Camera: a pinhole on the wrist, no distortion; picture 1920 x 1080 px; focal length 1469.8 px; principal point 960.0 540.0 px. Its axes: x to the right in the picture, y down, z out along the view. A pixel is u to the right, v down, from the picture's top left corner.
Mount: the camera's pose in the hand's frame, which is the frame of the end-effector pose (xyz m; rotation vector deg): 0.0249 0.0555 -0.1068 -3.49 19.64 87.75
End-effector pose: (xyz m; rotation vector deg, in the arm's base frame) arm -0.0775 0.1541 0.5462 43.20 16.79 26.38
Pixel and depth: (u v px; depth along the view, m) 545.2 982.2 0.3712
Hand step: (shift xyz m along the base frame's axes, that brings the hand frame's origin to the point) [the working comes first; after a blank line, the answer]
In the camera's frame: -0.1048 0.1117 0.3712

0.0898 -0.1470 0.2428
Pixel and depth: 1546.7 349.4 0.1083
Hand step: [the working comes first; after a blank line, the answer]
In the camera's frame: 0.0432 -0.0140 0.1083

0.0067 0.1182 0.0709
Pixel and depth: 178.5 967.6 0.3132
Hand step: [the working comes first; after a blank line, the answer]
In the camera's frame: -0.1665 0.0911 0.3132

0.1025 -0.1649 0.1585
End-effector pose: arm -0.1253 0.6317 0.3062 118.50 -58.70 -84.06
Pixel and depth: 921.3 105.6 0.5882
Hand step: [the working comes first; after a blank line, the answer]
In the camera's frame: -0.0155 -0.1738 0.5882

-0.4006 -0.3084 -0.2231
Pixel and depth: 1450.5 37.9 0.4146
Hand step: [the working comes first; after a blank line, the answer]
In the camera's frame: 0.1384 -0.1416 0.4146

-0.2629 -0.3473 -0.0377
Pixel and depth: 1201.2 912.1 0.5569
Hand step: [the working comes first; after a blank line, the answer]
In the camera's frame: 0.0914 0.1410 0.5569

-0.4913 -0.1422 0.0520
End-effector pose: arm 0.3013 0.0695 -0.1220 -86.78 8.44 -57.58
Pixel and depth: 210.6 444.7 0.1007
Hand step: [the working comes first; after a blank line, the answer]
In the camera's frame: -0.0513 -0.0065 0.1007

0.0448 -0.0373 -0.0020
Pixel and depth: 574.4 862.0 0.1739
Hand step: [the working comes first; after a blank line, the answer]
In the camera's frame: -0.0456 0.0381 0.1739

0.0871 0.0322 -0.0298
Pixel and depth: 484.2 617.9 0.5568
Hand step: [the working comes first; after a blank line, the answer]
In the camera's frame: -0.1802 0.0295 0.5568

0.3773 0.2899 0.0893
